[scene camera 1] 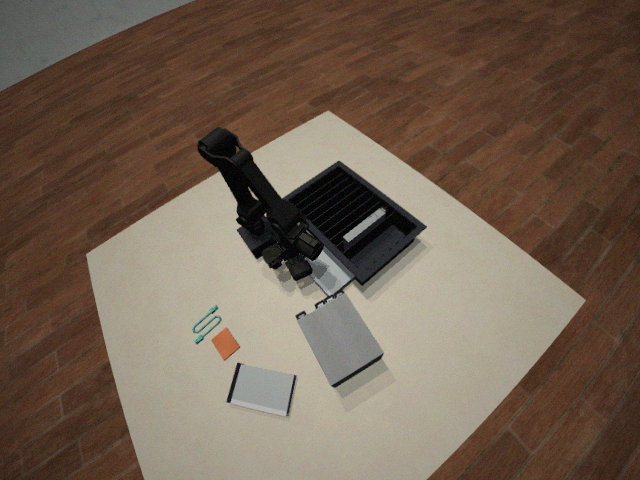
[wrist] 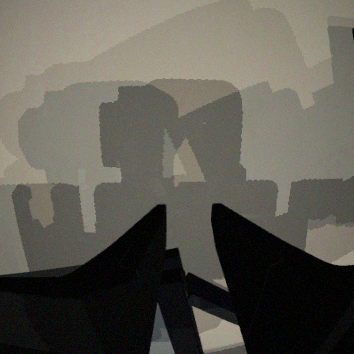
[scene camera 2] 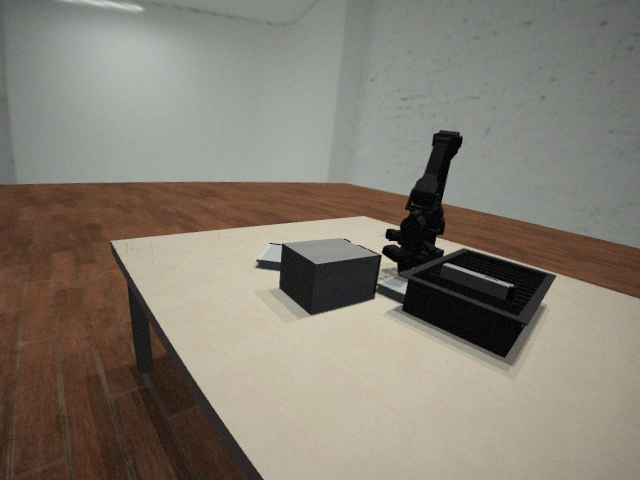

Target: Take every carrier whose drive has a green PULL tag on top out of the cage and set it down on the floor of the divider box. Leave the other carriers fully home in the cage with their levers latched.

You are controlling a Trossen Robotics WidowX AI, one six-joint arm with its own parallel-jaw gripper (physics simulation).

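Frame: origin at the arm's base, x ahead, y left, z up, level; millimetres.
Seen in the pictures: gripper, between the fingertips: [scene camera 1: 291,265] [wrist: 188,211]; arm's base, origin of its link: [scene camera 1: 256,228].
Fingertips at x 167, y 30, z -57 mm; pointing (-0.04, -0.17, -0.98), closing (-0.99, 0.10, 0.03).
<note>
Offsets run from my fingertips to a thing's top centre.
The cage @[dx +298, dy -18, dz +116 mm] [scene camera 1: 341,341] [scene camera 2: 328,273] is a grey box with a closed top. Several small latch ends show at its front edge, with a gap between them; lever states are too small to tell. The divider box @[dx +0, dy +246, dz +89 mm] [scene camera 1: 385,262] [scene camera 2: 460,297] is black and slotted. One carrier @[dx +80, dy +253, dz +108 mm] [scene camera 1: 365,224] [scene camera 2: 478,279] stands on edge in it. A pale flat carrier @[dx +60, dy +78, dz +24 mm] [scene camera 1: 333,273] [scene camera 2: 393,286] lies between box and cage. Another carrier @[dx +277, dy -268, dz +24 mm] [scene camera 1: 263,390] [scene camera 2: 269,256] lies flat farther off. No green tag shows. My gripper [scene camera 1: 286,262] [scene camera 2: 391,243] [wrist: 188,211] is partly open and empty, above the table beside the pale carrier.
A teal cable @[dx +9, dy -333, dz +6 mm] [scene camera 1: 206,325] and an orange card @[dx +100, dy -306, dz +2 mm] [scene camera 1: 225,343] lie on the table left of the cage. The arm [scene camera 1: 253,180] [scene camera 2: 434,175] stands beside the divider box. The wrist view shows arm shadows on the tabletop and dark bars behind the fingers.
</note>
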